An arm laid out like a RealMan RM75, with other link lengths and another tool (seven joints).
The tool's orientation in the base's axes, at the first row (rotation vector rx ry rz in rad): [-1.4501, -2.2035, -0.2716]
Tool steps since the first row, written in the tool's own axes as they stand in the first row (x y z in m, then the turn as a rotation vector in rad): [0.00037, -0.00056, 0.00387, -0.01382, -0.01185, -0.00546]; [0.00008, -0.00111, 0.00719, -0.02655, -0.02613, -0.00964]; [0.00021, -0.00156, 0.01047, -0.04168, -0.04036, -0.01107]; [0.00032, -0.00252, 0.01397, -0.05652, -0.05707, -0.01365]
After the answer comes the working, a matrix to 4 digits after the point.
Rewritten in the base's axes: [-0.00173, 0.00168, -0.00310, -0.00473, -0.01838, -0.00100]; [-0.00308, 0.00260, -0.00606, -0.01237, -0.03636, -0.00233]; [-0.00447, 0.00389, -0.00878, -0.01999, -0.05511, -0.00722]; [-0.00637, 0.00504, -0.01165, -0.02961, -0.07514, -0.01074]
The tool's axes in the first row as the columns of a matrix, in the base's axes (rounded; the answer above uses it unrounded):
[-0.3195, 0.9035, -0.2855]
[0.8072, 0.4173, 0.4175]
[0.4964, -0.0971, -0.8627]

